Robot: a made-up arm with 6 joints. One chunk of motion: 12 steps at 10 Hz.
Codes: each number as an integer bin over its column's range. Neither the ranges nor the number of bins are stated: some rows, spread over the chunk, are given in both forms.
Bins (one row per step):
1: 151 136 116 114 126 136
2: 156 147 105 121 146 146
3: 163 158 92 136 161 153
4: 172 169 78 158 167 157
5: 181 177 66 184 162 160
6: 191 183 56 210 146 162
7: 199 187 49 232 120 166
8: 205 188 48 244 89 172
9: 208 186 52 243 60 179
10: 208 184 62 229 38 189
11: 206 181 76 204 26 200
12: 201 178 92 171 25 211
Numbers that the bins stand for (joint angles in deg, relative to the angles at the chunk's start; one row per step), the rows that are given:
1: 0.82 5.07 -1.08 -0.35 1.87 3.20
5: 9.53 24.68 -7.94 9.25 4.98 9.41
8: 16.49 29.95 -10.41 17.49 -1.32 12.52
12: 15.33 25.16 -4.37 7.47 -6.84 22.61
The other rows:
2: 2.27 10.33 -2.59 0.61 3.60 5.79
3: 4.30 15.59 -4.37 2.67 4.89 7.60
4: 6.91 20.85 -6.29 5.69 5.41 8.64
6: 12.43 27.55 -9.31 12.82 3.60 9.93
7: 14.75 29.47 -10.27 15.84 1.35 10.96
9: 17.36 28.99 -9.86 17.35 -3.82 14.33
10: 17.36 28.03 -8.49 15.43 -5.72 16.92
11: 16.78 26.60 -6.57 12.00 -6.76 19.76

